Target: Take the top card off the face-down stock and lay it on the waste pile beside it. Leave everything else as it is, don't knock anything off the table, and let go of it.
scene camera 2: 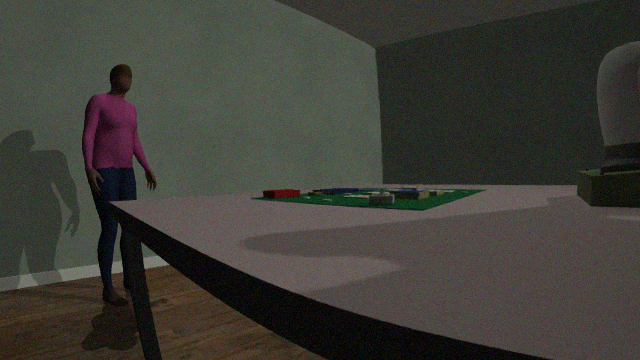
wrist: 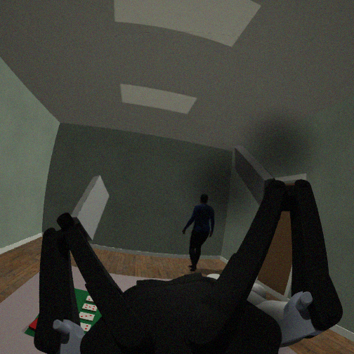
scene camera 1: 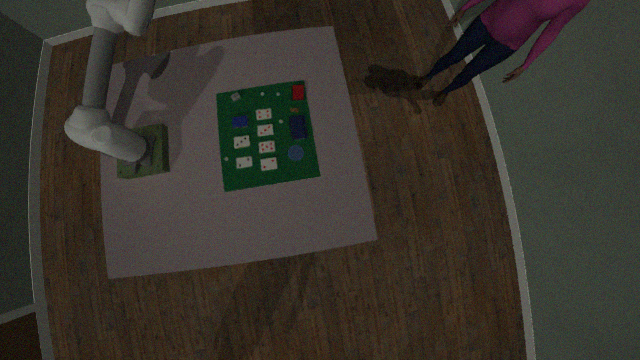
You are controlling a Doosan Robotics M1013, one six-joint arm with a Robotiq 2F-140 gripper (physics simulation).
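Frame: origin at the arm's base, x right, y ahead, z up, level; metres.
Where they show: arm's base at its link origin: [scene camera 1: 139, 151].
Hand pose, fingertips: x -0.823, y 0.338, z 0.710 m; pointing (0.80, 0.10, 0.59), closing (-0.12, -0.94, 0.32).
Note:
Things, the pixels of their top centre, and the offset from my fingertips. Level surfaces: height alone.
- green mat at its surface level: dz -0.781 m
- face-up white card with dark pips, top centre: [scene camera 1: 241, 141] dy +0.248, dx +0.760, dz -0.769 m
- face-up card at its top centre: [scene camera 1: 244, 162] dy +0.267, dx +0.877, dz -0.778 m
- red box at its top centre: [scene camera 2: 281, 190] [scene camera 1: 298, 91] dy +0.561, dx +0.455, dz -0.761 m
- dark blue item at its top centre: [scene camera 2: 336, 189] [scene camera 1: 298, 127] dy +0.568, dx +0.675, dz -0.769 m
- blue disc at its top centre: [scene camera 1: 295, 152] dy +0.556, dx +0.822, dz -0.777 m
- grey block at its top centre: [scene camera 2: 382, 191] [scene camera 1: 234, 95] dy +0.190, dx +0.483, dz -0.753 m
The face-down stock [scene camera 1: 240, 121] [scene camera 2: 419, 195] is a small pile with a blue top, on the left part of the green mat [scene camera 1: 280, 175] [scene camera 2: 420, 204]. A face-up white card with dark pips [scene camera 1: 241, 142], at the place beside the stock, appears to be the waste pile; it lies apart from the stock. My gripper [wrist: 167, 172] is open in the wrist view, with nothing between its wide-set fingers. It points across the room towards the far wall, well away from the cards. The gripper does not show in either scene view.
Another face-up card [scene camera 1: 244, 162] and a column of face-up cards [scene camera 1: 266, 147] [wrist: 88, 316] lie on the mat. Around them are a red box [scene camera 1: 298, 92] [scene camera 2: 281, 193], a dark blue item [scene camera 1: 298, 127], a blue disc [scene camera 1: 295, 153] and a grey block [scene camera 1: 235, 97] [scene camera 2: 381, 199]. People stand beyond the table.

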